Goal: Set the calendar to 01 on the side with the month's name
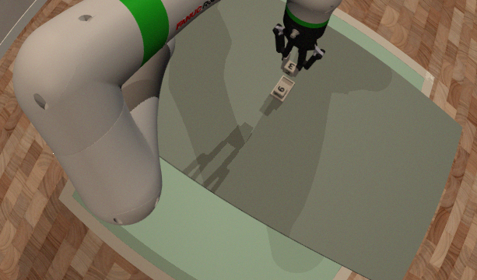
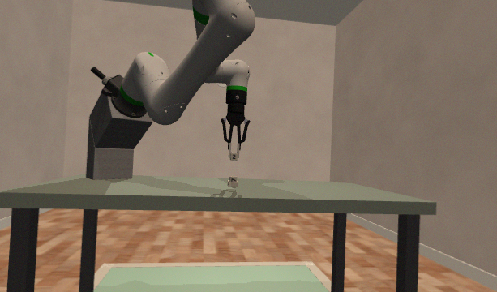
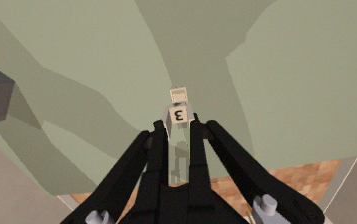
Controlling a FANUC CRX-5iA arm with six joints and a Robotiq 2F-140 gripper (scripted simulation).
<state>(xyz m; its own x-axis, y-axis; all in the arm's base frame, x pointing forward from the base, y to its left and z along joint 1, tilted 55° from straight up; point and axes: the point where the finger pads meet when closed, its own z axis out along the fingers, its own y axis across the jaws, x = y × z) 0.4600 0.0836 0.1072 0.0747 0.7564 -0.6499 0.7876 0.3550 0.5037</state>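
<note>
Right now my hand is 20 mm to the left of the calendar tray and 140 mm above it.
</note>
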